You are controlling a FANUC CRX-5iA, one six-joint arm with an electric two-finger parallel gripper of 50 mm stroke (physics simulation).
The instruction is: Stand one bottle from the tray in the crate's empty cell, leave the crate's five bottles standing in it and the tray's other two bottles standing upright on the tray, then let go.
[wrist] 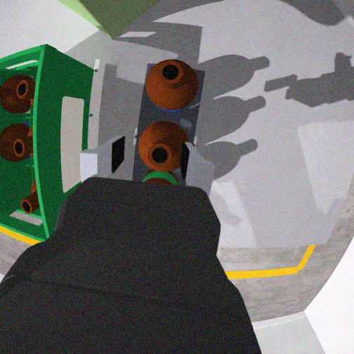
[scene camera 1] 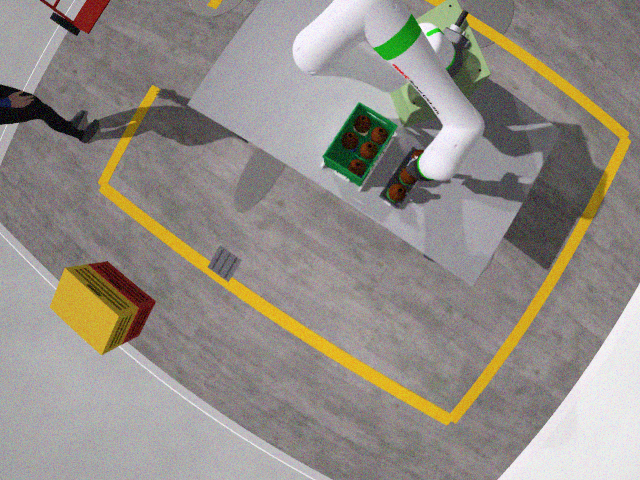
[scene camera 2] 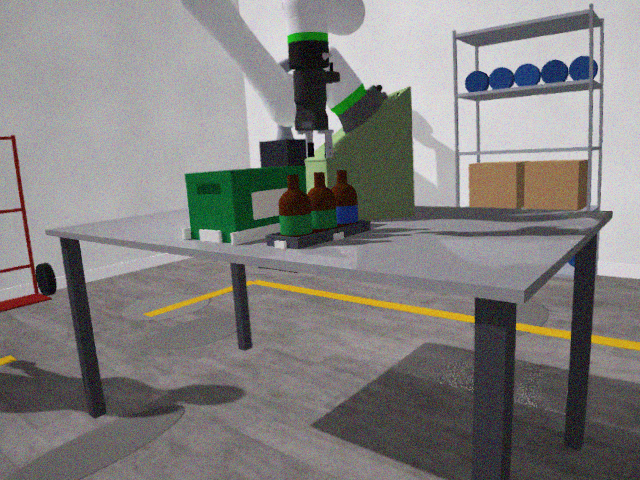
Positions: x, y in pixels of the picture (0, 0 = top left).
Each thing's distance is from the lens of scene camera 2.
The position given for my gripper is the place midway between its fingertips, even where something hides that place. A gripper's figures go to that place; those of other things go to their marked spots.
my gripper (scene camera 2: 319, 157): 1.16 m
blue-labelled bottle (scene camera 2: 346, 197): 1.19 m
green-labelled bottle (scene camera 2: 295, 217): 1.06 m
green-labelled bottle (scene camera 2: 323, 202): 1.12 m
